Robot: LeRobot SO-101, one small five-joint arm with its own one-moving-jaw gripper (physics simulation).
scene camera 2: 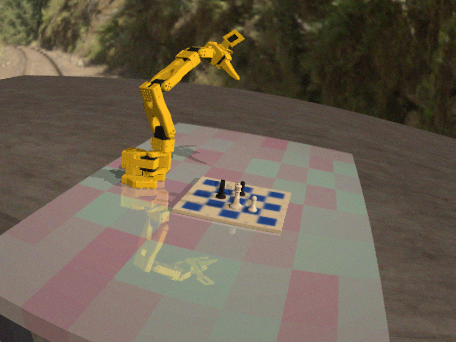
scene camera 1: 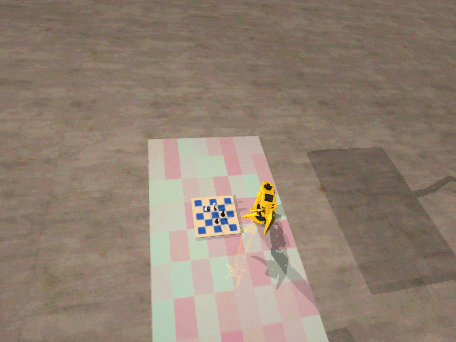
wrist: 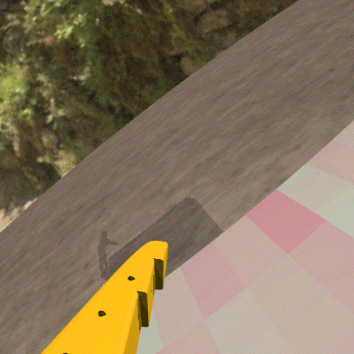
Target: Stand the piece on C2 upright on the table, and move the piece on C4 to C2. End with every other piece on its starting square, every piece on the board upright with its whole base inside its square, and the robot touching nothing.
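Where they show: hand at its tool point: (scene camera 2: 231, 53) (scene camera 1: 264, 233) (wrist: 165, 259); arm's base at its link origin: (scene camera 2: 150, 182).
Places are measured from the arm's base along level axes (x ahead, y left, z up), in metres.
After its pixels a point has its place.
The board (scene camera 1: 237, 232) {x 0.118, y 0.087, z 0.005 m} (scene camera 2: 286, 210) {x 0.319, y -0.023, z 0.006 m} lies on the patterned mat. A tall white piece (scene camera 1: 215, 206) (scene camera 2: 237, 197) and a shorter white piece (scene camera 1: 207, 208) {x 0.246, y -0.051, z 0.020 m} (scene camera 2: 254, 205) {x 0.253, y -0.057, z 0.019 m} stand upright near each other on it. A tall black piece (scene camera 1: 223, 213) {x 0.173, y -0.009, z 0.029 m} (scene camera 2: 222, 190) {x 0.176, y -0.021, z 0.024 m} stands nearest the arm, and a smaller black piece (scene camera 1: 217, 221) {x 0.207, y 0.023, z 0.014 m} (scene camera 2: 243, 189) {x 0.215, y 0.018, z 0.020 m} stands beyond it in the second scene view. No square labels are legible, so I cannot tell which pieces are on C2 and C4. My gripper (scene camera 1: 255, 225) is fully open and empty, high above the mat. In the wrist view one notched jaw (wrist: 127, 295) {x 0.096, y 0.234, z 0.324 m} shows.
The arm's base (scene camera 2: 145, 170) {x -0.009, y -0.012, z 0.031 m} stands on the patterned mat (scene camera 1: 165, 250) {x 0.460, y 0.135, z 0.000 m} (scene camera 2: 320, 310) {x 0.412, y -0.375, z 0.000 m} (wrist: 290, 220) {x 0.233, y 0.551, z 0.000 m} beside the board. The brown surface (scene camera 1: 75, 100) (wrist: 225, 115) surrounds the mat. Shadows of the arm fall across both. The mat shows a faint reflection of the arm.
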